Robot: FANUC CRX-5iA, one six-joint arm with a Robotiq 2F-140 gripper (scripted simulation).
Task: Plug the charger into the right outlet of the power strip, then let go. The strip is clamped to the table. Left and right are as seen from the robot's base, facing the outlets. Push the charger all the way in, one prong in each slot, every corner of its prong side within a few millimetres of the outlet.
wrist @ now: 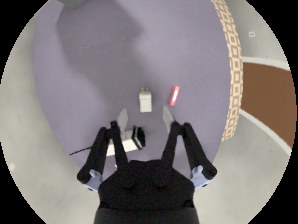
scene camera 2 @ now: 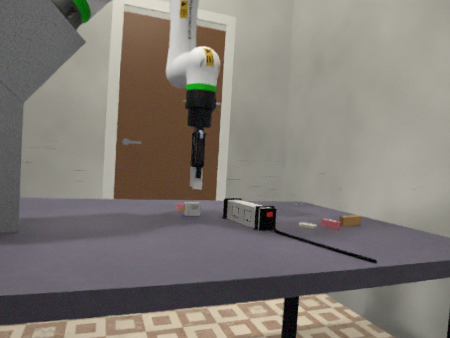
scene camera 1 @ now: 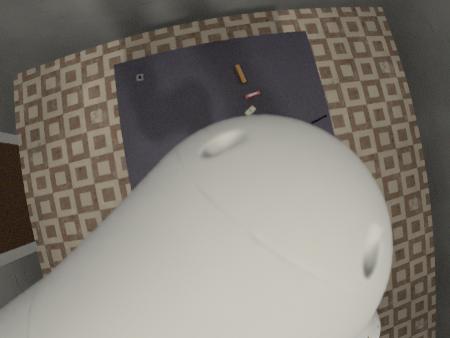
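My gripper: visible in scene camera 2 and the wrist view. On the gripper, same spot: [wrist: 92,146] and [scene camera 2: 198,148].
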